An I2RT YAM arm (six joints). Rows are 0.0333 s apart.
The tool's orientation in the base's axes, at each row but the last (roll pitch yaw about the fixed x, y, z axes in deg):
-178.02 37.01 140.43
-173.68 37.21 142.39
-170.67 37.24 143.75
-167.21 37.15 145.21
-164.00 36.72 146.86
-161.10 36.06 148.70
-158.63 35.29 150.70
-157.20 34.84 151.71
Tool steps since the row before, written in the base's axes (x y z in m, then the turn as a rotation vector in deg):
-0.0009 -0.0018 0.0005 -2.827 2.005 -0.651
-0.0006 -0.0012 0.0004 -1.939 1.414 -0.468
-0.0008 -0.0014 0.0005 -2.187 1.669 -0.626
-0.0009 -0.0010 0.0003 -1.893 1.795 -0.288
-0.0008 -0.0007 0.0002 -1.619 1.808 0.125
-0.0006 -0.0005 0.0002 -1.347 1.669 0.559
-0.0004 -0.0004 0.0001 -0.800 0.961 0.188
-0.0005 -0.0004 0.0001 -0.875 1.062 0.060
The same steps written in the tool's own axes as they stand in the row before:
-0.0007 -0.0020 -0.0001 3.152 -0.309 -1.551
-0.0004 -0.0013 0.0000 2.194 -0.181 -1.065
-0.0004 -0.0016 0.0000 2.569 -0.137 -1.159
0.0000 -0.0014 0.0000 2.229 0.090 -1.382
0.0001 -0.0011 0.0000 1.804 0.191 -1.617
0.0001 -0.0008 -0.0001 1.302 0.156 -1.787
0.0001 -0.0006 0.0000 0.845 0.114 -0.934
0.0001 -0.0006 0.0000 1.011 0.179 -0.918

